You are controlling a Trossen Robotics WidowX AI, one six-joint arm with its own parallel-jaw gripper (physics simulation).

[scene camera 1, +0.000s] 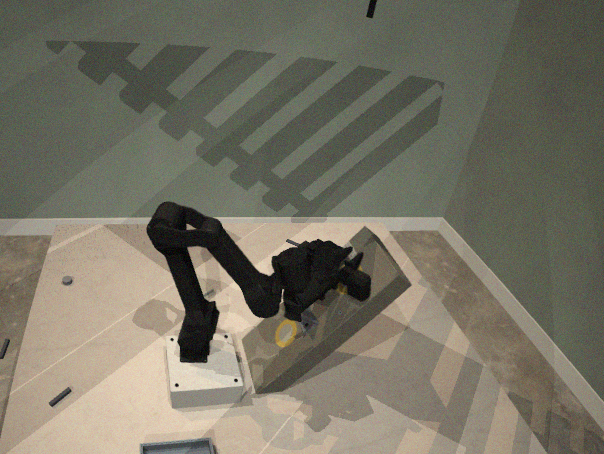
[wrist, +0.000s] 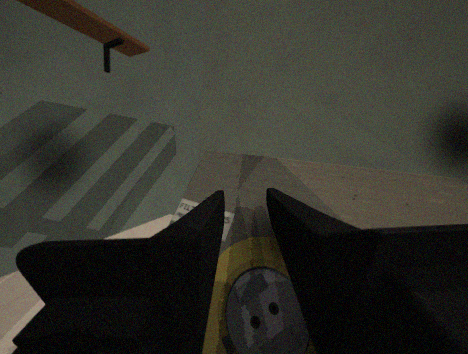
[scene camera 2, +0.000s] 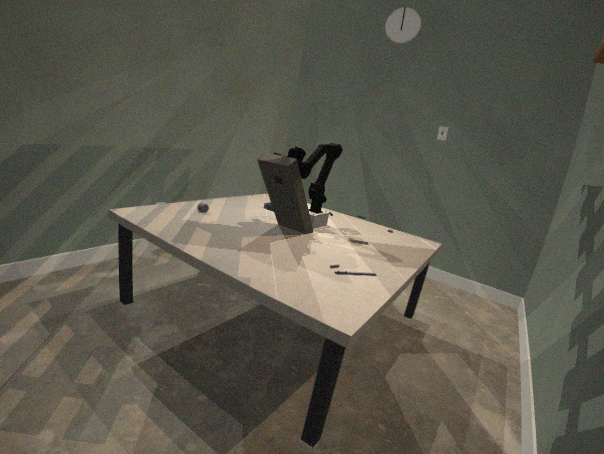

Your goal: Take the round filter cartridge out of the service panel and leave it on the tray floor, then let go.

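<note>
The round grey filter cartridge (wrist: 265, 310) has two dark holes and sits inside a yellow ring (wrist: 252, 246) on the tilted service panel (scene camera 1: 265, 367) (scene camera 2: 290, 197). In scene camera 1 the arm hides the cartridge, and parts of its yellow ring (scene camera 1: 342, 289) show beside the fingers. My gripper (wrist: 245, 195) (scene camera 1: 356, 270) is partly open at the panel's face, with a narrow gap between its fingertips. In the wrist view the cartridge's face shows between and below the fingers, which partly cover its sides. The tray (scene camera 1: 175, 442) is cut off at the bottom edge of scene camera 1.
A second yellow ring (scene camera 1: 286, 333) and a grey fitting (scene camera 1: 307, 324) are lower on the panel. A printed label (wrist: 187, 205) is partly behind the left finger. The white arm base (scene camera 1: 204, 369) stands beside the panel. A dark ball (scene camera 2: 203, 207) and a thin rod (scene camera 2: 356, 273) lie on the table.
</note>
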